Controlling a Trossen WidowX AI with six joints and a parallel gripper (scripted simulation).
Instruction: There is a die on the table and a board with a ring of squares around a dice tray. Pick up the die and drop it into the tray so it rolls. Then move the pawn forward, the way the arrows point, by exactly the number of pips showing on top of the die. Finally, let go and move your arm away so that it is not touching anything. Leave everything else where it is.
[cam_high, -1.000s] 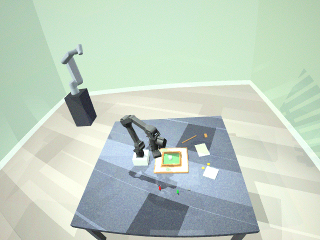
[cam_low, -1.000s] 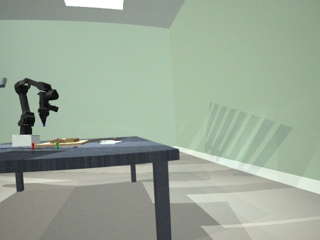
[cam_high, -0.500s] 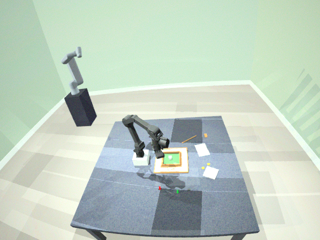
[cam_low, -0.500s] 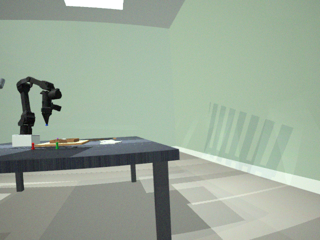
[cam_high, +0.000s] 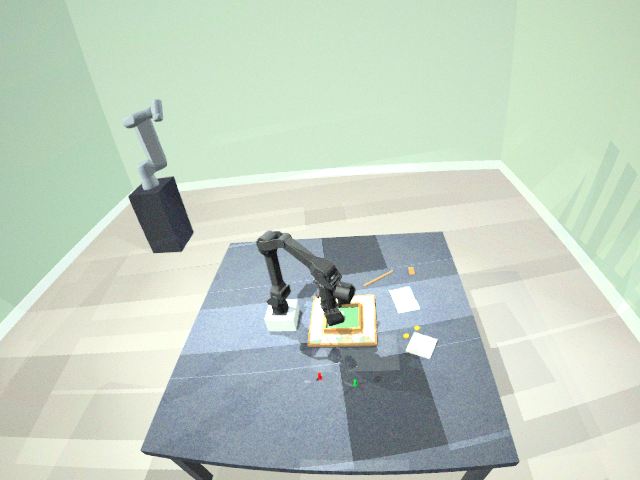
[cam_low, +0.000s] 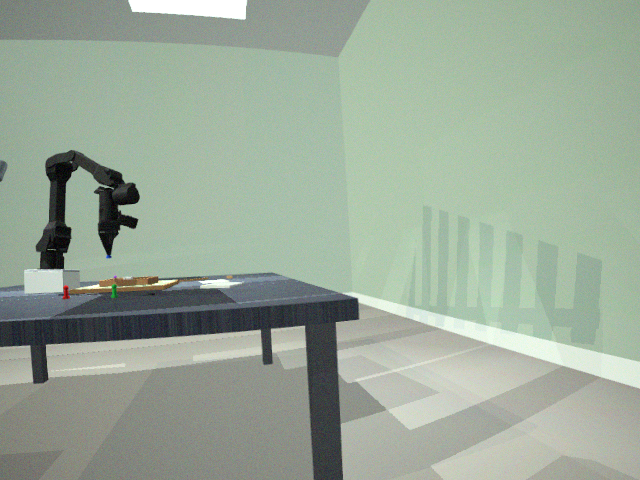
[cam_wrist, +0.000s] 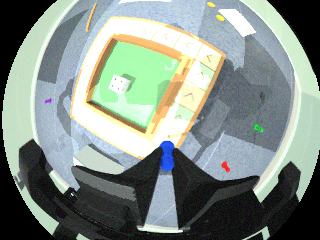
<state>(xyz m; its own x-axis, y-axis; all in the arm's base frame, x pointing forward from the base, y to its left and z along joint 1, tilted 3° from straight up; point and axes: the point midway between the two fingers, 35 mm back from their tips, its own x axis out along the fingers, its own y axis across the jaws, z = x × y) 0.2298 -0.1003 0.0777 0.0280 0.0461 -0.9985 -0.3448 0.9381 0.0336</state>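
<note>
The white die lies 100 mm to the left of my gripper tip, 90 mm below it and 30 mm ahead of it. From my gripper tip the other things lie so: green dice tray (110 mm below, 100 mm to the left, 40 mm ahead); blue pawn (10 mm above); dark disc (210 mm to the right, 180 mm ahead, 110 mm below).
</note>
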